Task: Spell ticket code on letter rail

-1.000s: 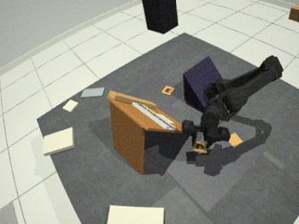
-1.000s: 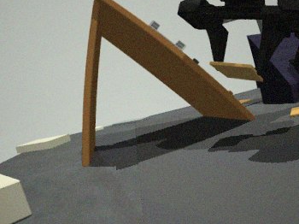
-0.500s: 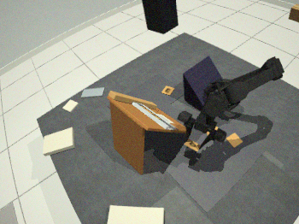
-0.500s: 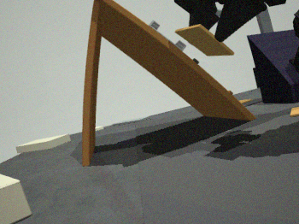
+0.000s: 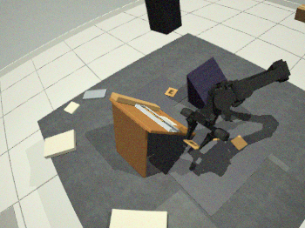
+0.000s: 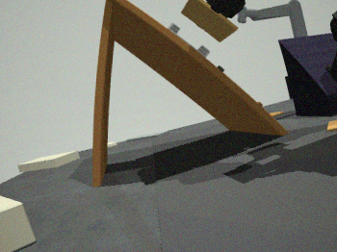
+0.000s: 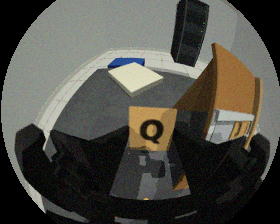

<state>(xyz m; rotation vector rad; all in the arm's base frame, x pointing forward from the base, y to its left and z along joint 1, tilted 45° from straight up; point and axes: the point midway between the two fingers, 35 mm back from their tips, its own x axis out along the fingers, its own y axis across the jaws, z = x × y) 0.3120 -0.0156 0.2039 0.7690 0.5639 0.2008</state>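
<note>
My gripper tip is 20 cm to the left of the white ticket, 8 cm above it and 7 cm past it. Round my gripper tip: cream block 58 cm to the right, 36 cm ahead, 16 cm below; small cream card 77 cm to the right, 18 cm ahead, 17 cm below; grey card 74 cm to the right, 17 cm below, 1 cm ahead.
</note>
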